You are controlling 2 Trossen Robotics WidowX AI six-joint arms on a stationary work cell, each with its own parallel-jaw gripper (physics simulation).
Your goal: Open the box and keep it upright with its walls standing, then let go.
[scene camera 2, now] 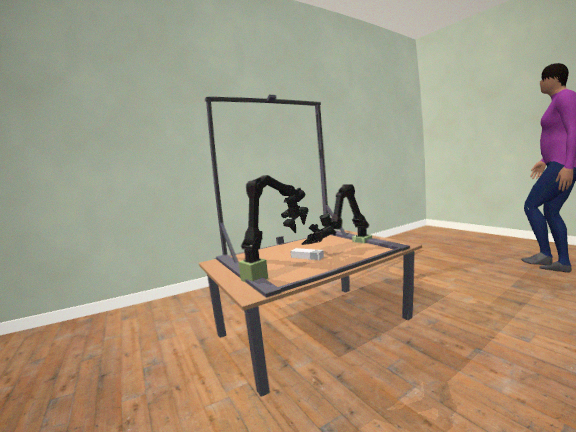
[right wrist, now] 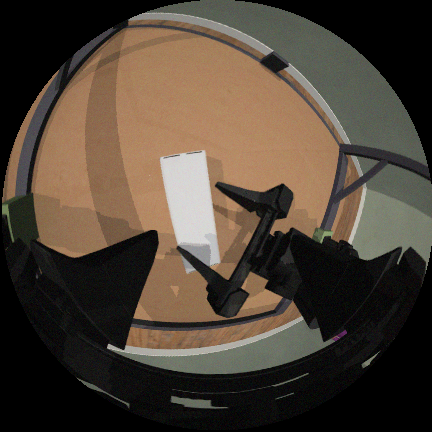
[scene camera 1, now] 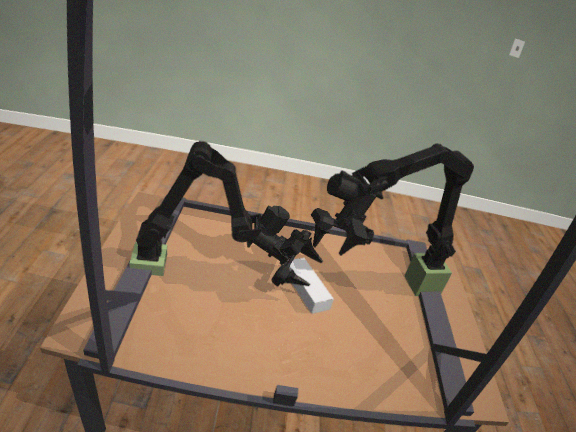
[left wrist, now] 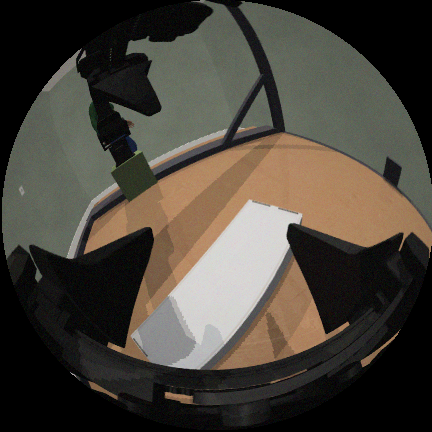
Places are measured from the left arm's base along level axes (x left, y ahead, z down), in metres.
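Pixels of known places: left gripper, fingertip midpoint: [scene camera 2: 303, 244] [right wrist: 196, 213] [scene camera 1: 316, 273] [left wrist: 221, 232]; right gripper, fingertip midpoint: [scene camera 2: 299, 228] [right wrist: 227, 240] [scene camera 1: 326, 250] [left wrist: 173, 69]; left arm's base, origin of the base link: [scene camera 2: 362, 235] [right wrist: 324, 243] [scene camera 1: 148, 253]; right arm's base, origin of the base link: [scene camera 2: 252, 260] [scene camera 1: 433, 262] [left wrist: 124, 159].
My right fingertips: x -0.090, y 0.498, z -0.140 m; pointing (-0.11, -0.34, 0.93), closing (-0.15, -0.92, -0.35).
Note:
Ahead of a thing's pixels: the offset from my right fingertips to its top centre. "pt": to the spot under its first point. Level surfaces: height alone.
A long white box {dx +0.028, dy -0.017, dz +0.135 m} [scene camera 1: 320, 294] [scene camera 2: 302, 254] [left wrist: 235, 270] [right wrist: 187, 200] lies flat on the table with its top closed. Narrow dark slots show along its end edge in both wrist views. My left gripper [scene camera 1: 315, 273] [left wrist: 221, 232] [right wrist: 196, 213] is open and empty, above the box, with its fingers spread across the box's width and pointing at an angle. In scene camera 2 its fingertips hang just above the box. My right gripper [scene camera 1: 328, 249] [scene camera 2: 299, 227] [right wrist: 227, 240] is open and empty, and hangs higher, behind the box in scene camera 1.
The wooden table {dz +0.179 m} [scene camera 1: 225, 345] [scene camera 2: 225, 274] has a dark frame [scene camera 1: 200, 388] around it, with uprights. A small dark block {dx -0.370, dy -0.125, dz +0.122 m} [scene camera 1: 286, 395] [right wrist: 274, 62] sits on the frame's front bar. Green blocks {dx +0.090, dy -0.498, dz +0.140 m} [scene camera 1: 148, 265] {pt dx +0.025, dy +0.395, dz +0.109 m} [scene camera 1: 434, 280] carry the arms. A person [scene camera 2: 555, 130] stands away from the table.

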